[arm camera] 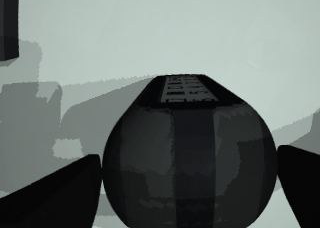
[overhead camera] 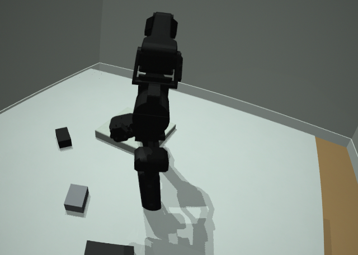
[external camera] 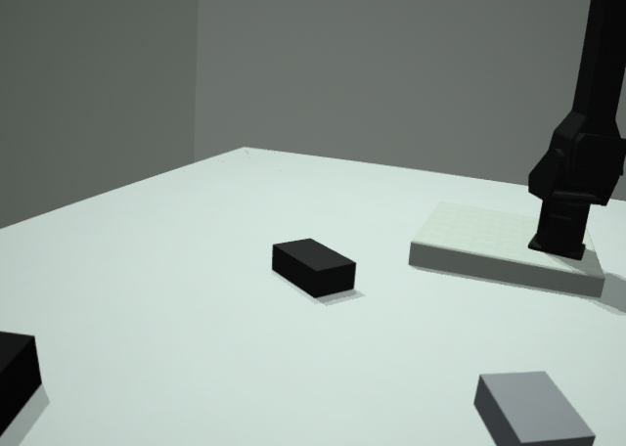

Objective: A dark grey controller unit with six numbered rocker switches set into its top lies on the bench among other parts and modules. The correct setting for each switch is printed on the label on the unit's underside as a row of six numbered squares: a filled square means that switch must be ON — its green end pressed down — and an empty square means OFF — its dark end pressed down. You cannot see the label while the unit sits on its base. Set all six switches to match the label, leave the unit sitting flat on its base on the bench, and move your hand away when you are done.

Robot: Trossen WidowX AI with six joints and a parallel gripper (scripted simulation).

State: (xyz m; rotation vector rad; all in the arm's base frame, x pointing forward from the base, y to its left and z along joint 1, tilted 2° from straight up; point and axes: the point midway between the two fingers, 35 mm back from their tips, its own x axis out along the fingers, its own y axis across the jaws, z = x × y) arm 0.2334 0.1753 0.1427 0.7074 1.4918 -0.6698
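Right now my gripper tip is 14 cm to the left of the grey block, 12 cm short of it and 12 cm above it.
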